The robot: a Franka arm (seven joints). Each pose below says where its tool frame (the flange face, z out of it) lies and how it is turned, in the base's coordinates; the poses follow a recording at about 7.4 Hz.
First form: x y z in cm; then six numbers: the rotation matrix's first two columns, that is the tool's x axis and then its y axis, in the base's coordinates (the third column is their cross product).
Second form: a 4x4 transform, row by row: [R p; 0 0 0 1], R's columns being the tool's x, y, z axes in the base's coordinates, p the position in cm. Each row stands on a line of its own. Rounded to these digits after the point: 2 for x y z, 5 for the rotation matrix.
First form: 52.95 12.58 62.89 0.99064 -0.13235 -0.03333 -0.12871 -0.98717 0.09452
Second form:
0.99064 -0.12871 -0.04541 52.95
-0.13235 -0.98717 -0.08935 12.58
-0.03333 0.09452 -0.99496 62.89
0 0 0 1

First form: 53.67 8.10 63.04 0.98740 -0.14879 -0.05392 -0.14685 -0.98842 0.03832
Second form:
0.98740 -0.14685 -0.05900 53.67
-0.14879 -0.98842 -0.02992 8.10
-0.05392 0.03832 -0.99782 63.04
0 0 0 1

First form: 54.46 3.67 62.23 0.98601 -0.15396 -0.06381 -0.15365 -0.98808 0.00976
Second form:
0.98601 -0.15365 -0.06455 54.46
-0.15396 -0.98808 0.00018 3.67
-0.06381 0.00976 -0.99791 62.23
0 0 0 1

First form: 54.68 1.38 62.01 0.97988 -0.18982 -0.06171 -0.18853 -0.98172 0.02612
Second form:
0.97988 -0.18853 -0.06554 54.68
-0.18982 -0.98172 -0.01396 1.38
-0.06171 0.02612 -0.99775 62.01
0 0 0 1

